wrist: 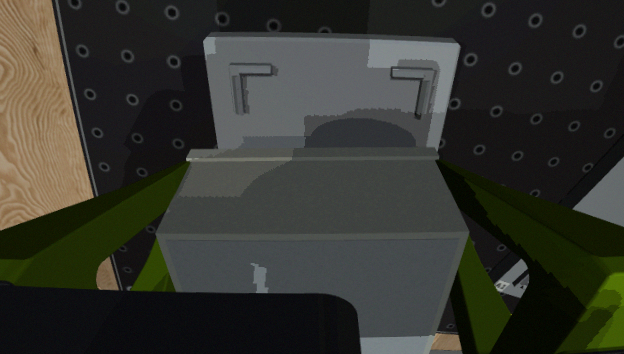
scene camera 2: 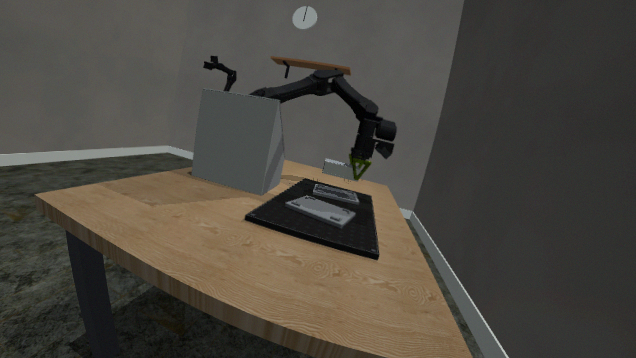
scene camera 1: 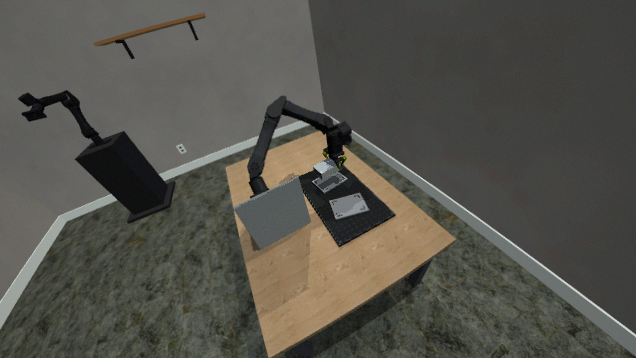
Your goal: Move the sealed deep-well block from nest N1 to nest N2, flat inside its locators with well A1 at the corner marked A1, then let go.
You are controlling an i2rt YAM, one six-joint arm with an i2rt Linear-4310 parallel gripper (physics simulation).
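Frame: origin at the arm's base, x ahead, y left, z up, level; centimetres.
Seen in the pictures: gripper, between the fingertips: [wrist: 312, 176] [scene camera 2: 354, 177] [scene camera 1: 335, 165]; arm's base, origin of its link: [scene camera 2: 242, 120] [scene camera 1: 263, 195].
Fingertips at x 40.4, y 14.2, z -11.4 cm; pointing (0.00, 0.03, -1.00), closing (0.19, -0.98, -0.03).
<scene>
Offsets run from my fingertips to a thing's top centre. "spot": to the spot under its first point. Level surfaces: height alone.
The sealed deep-well block {dx -5.4, dy -1.2, dz +3.9 cm} [scene camera 1: 325, 170] [scene camera 2: 335, 168] [wrist: 315, 200] is pale grey and boxy. It hangs above nest N1 {dx -5.2, dy -1.6, dz -6.3 cm} [scene camera 2: 336, 192] [wrist: 285, 90], clear of its locators, and looks roughly level. My gripper [scene camera 1: 334, 161] [scene camera 2: 358, 167] [wrist: 312, 176] is shut on the block, with a green finger at each end. Nest N2 {dx -5.5, dy -23.2, dz -6.3 cm} [scene camera 1: 349, 205] [scene camera 2: 321, 210] is a pale plate with corner locators, turned relative to N1. Part of it {spot: dx -2.0, dy -18.4, dz -6.9 cm} [wrist: 605, 187] shows at the right of the wrist view, with a small A1 label visible past the finger. The block's own well A1 cannot be made out.
Both nests lie on a black perforated board {dx -5.5, dy -12.7, dz -8.0 cm} [scene camera 1: 345, 235] [scene camera 2: 300, 229] on the wooden table {dz -9.4 cm} [scene camera 1: 300, 310] [scene camera 2: 225, 240]. A tall grey wedge-shaped panel [scene camera 1: 275, 215] [scene camera 2: 235, 140] stands beside the board, near the arm's base. A second arm stands on a black pedestal [scene camera 1: 125, 175] away from the table.
</scene>
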